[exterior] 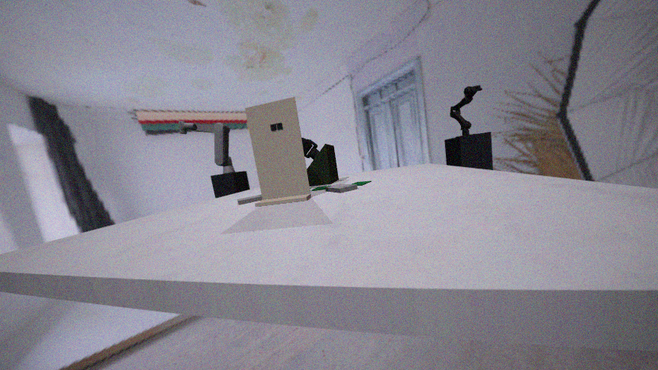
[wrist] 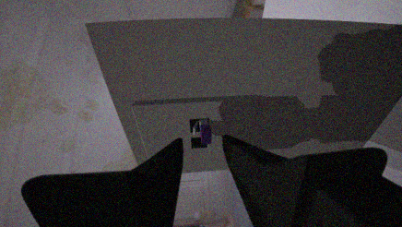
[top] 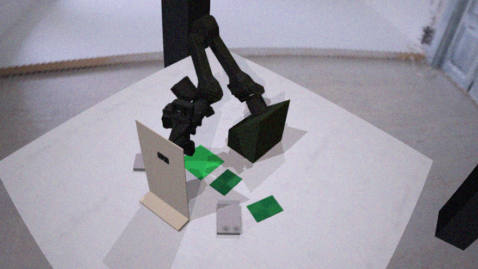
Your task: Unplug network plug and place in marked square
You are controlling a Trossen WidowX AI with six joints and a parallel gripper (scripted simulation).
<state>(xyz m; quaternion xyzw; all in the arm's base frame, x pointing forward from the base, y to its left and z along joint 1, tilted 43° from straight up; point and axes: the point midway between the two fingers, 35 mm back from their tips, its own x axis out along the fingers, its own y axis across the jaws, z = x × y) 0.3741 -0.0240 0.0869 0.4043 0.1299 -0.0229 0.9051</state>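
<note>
Now: gripper tip 2 cm short of the purple network plug. From my gripper tip the other things lie so: beige upright panel: 9 cm below, 4 cm ahead; then green marked square: 24 cm below, 18 cm behind, 3 cm to the right.
</note>
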